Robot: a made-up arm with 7 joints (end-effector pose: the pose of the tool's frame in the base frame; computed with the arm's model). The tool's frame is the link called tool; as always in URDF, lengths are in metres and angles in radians.
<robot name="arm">
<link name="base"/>
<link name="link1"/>
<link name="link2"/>
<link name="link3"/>
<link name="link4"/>
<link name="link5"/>
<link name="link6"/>
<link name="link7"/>
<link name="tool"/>
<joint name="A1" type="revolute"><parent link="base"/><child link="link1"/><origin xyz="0.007 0.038 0.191" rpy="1.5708 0 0"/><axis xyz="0 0 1"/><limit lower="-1.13" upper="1.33" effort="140" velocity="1.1"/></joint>
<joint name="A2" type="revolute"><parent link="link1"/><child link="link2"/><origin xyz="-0.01 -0.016 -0.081" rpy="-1.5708 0 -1.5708"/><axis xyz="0 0 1"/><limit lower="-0.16" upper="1.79" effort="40" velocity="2.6"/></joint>
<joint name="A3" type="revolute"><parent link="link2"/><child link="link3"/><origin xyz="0.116 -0.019 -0.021" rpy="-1.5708 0 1.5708"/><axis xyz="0 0 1"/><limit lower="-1.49" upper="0.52" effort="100" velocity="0.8"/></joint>
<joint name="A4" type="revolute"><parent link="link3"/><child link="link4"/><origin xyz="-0.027 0 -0.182" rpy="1.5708 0 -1.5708"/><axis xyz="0 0 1"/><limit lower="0.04" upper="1.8" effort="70" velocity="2.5"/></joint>
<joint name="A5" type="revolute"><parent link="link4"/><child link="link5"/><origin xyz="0.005 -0.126 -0.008" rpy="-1.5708 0 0"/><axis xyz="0 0 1"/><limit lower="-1.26" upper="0.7" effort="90" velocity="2.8"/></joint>
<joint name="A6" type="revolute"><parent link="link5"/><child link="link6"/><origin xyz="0.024 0 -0.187" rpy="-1.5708 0 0"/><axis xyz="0 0 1"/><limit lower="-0.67" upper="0.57" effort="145" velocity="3"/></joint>
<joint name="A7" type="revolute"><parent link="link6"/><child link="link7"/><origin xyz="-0.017 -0.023 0.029" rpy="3.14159 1.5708 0"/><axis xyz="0 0 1"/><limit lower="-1.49" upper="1.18" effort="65" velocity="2.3"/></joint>
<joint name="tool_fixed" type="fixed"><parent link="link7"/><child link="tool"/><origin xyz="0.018 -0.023 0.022" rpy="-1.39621 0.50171 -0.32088"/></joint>
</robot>
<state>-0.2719 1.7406 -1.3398 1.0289 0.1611 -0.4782 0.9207</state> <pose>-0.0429 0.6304 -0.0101 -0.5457 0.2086 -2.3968</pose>
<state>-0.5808 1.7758 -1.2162 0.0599 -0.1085 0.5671 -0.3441</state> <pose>0.0274 0.7066 0.2667 -0.6606 -1.7950 1.4726</pose>
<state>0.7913 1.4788 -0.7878 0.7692 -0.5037 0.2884 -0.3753</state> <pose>0.2581 0.6184 0.1185 2.6225 0.8667 -1.3385</pose>
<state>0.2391 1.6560 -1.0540 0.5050 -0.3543 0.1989 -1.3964</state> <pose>0.1027 0.6886 0.1054 -1.9194 -0.5938 1.0983</pose>
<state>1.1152 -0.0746 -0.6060 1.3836 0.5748 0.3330 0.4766</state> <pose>0.4105 -0.1059 0.2049 0.3357 -2.3544 -1.1840</pose>
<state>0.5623 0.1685 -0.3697 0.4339 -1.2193 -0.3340 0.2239</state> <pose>0.4143 0.1456 -0.2699 1.3576 -0.9868 -2.4592</pose>
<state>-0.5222 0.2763 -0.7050 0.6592 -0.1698 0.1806 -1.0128</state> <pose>-0.1703 0.1488 -0.3698 1.5278 0.0241 -1.7925</pose>
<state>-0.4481 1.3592 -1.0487 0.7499 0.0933 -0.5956 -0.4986</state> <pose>-0.0623 0.6095 -0.1554 1.2831 -0.3602 -2.2651</pose>
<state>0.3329 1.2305 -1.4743 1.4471 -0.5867 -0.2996 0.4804</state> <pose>0.1427 0.3335 -0.2287 -0.1894 0.7773 2.8327</pose>
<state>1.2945 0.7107 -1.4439 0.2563 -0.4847 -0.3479 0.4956</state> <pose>0.5127 0.4448 0.0152 1.5149 -0.1212 -2.5580</pose>
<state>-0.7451 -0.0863 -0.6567 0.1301 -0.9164 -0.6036 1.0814</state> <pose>-0.4173 0.0289 -0.2598 -1.8130 -0.7594 -1.8559</pose>
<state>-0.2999 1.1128 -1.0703 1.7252 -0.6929 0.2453 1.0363</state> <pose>-0.0176 0.2307 -0.1868 -0.3906 -0.2723 -3.0867</pose>
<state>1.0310 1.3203 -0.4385 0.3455 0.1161 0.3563 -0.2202</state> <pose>0.2232 0.6716 0.1209 1.9403 0.4124 -0.1919</pose>
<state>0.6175 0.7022 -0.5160 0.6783 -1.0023 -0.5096 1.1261</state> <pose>0.4040 0.3852 -0.1402 0.5038 -0.2822 -2.9403</pose>
